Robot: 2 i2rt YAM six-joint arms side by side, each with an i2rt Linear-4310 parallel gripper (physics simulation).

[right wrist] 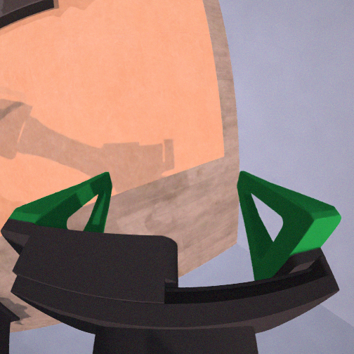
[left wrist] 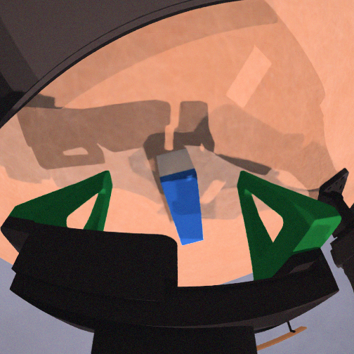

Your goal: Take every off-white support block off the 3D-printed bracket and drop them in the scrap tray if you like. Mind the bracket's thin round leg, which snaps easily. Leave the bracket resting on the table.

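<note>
A long blue piece (left wrist: 184,210), seemingly part of the bracket, shows near the middle of the left wrist view. A greyish, shaded block (left wrist: 176,161) meets its far end; I cannot tell whether it is an off-white support. The thin round leg cannot be made out. My left gripper (left wrist: 174,177) is open and empty, its green fingertips apart on either side of the blue piece in the view. My right gripper (right wrist: 174,178) is open and empty, above the table's edge. The bracket and the supports do not show in the right wrist view, and the scrap tray cannot be identified in either view.
An orange surface (left wrist: 295,65) (right wrist: 125,65) with arm shadows covers much of the table; its wooden border (right wrist: 200,200) shows in the right wrist view. A large dark shape (left wrist: 75,35) fills the left wrist view's upper left. Dark arm parts (left wrist: 339,187) stand at its right edge.
</note>
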